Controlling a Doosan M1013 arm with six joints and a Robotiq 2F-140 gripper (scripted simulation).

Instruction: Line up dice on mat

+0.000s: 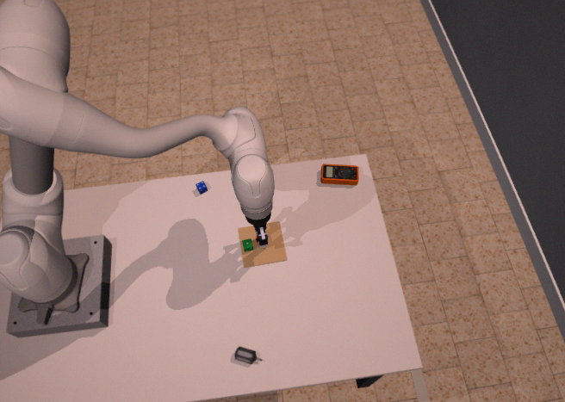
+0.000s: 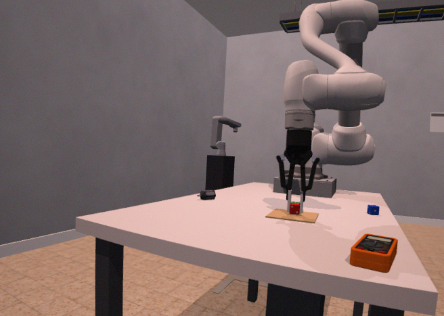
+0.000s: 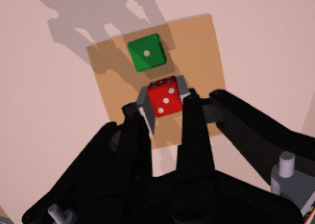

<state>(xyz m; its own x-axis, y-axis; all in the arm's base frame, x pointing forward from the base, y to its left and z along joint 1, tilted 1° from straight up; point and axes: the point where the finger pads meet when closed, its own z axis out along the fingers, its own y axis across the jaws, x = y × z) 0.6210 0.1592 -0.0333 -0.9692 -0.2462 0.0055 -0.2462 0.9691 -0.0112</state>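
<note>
Right now the red die is 2 cm below my hand. Also, from my hand: green die: 4 cm behind, 3 cm below, 1 cm to the right; then tan mat: 4 cm below; then blue die: 21 cm behind, 20 cm to the left, 3 cm below.
</note>
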